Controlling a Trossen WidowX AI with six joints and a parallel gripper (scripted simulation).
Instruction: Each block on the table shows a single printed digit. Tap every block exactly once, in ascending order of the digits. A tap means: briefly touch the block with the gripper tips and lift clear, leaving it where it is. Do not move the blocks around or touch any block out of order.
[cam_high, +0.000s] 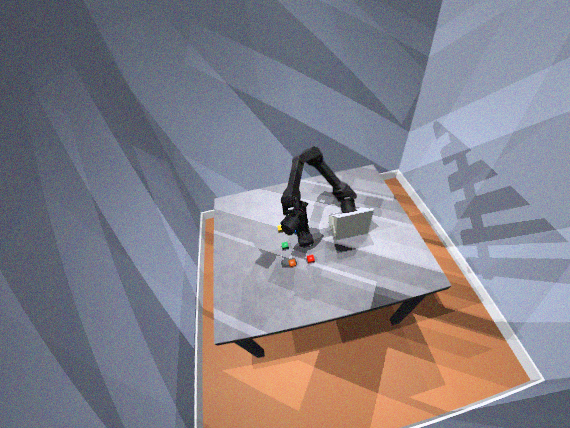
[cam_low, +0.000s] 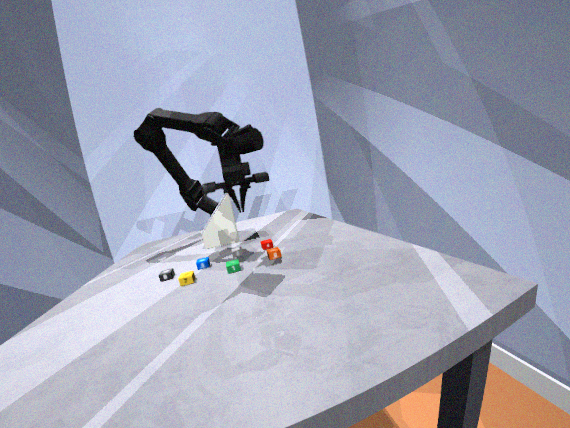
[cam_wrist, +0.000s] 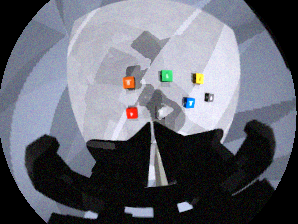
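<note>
Right now the blue block is 10 mm ahead of my gripper tip, 140 mm to the right of it and 120 mm below it. Round my gripper tip: orange block 80 mm ahead, 60 mm to the left, 120 mm below; then green block 90 mm ahead, 60 mm to the right, 120 mm below; then red block 20 mm behind, 60 mm to the left, 120 mm below.
</note>
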